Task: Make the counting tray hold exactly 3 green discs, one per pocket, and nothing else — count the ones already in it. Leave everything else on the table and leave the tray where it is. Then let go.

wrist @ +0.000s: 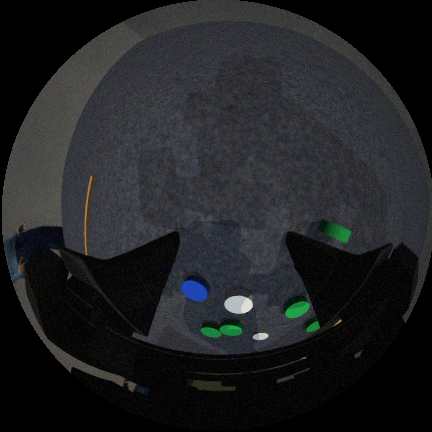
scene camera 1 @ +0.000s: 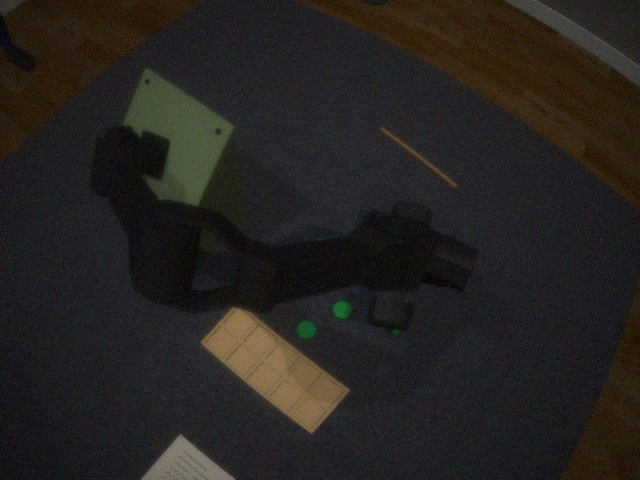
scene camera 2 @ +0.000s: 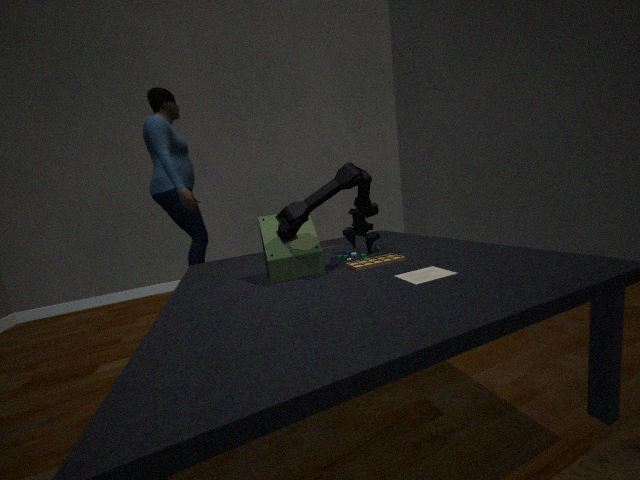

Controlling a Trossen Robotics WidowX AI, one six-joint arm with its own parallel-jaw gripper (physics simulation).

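The tan counting tray (scene camera 1: pixel 283 365) (scene camera 2: pixel 353 267) has two rows of pockets; no disc shows in them. Two green discs, one (scene camera 1: pixel 341 310) (wrist: pixel 297 309) nearer my gripper and another (scene camera 1: pixel 306 329) (wrist: pixel 313 326) nearer the tray, lie on the table. Two more green discs (wrist: pixel 210 332) (wrist: pixel 231 330) lie close together in the wrist view. Another green disc (wrist: pixel 335 231) (scene camera 1: pixel 395 332) (scene camera 2: pixel 376 249) looks tipped up on edge, outside the right fingertip in the wrist view. My gripper (wrist: pixel 234 237) (scene camera 2: pixel 362 249) is open and empty, pointing down low over the table. My arm hides part of the disc area in scene camera 1.
A blue disc (wrist: pixel 194 289), a larger white disc (wrist: pixel 238 304) and a smaller white disc (wrist: pixel 260 336) lie among the green ones. A thin orange stick (scene camera 1: pixel 418 157) (wrist: pixel 86 215), a green sloped box (scene camera 1: pixel 178 113) (scene camera 2: pixel 295 266) and a paper sheet (scene camera 1: pixel 186 462) (scene camera 2: pixel 426 274) are on the table.
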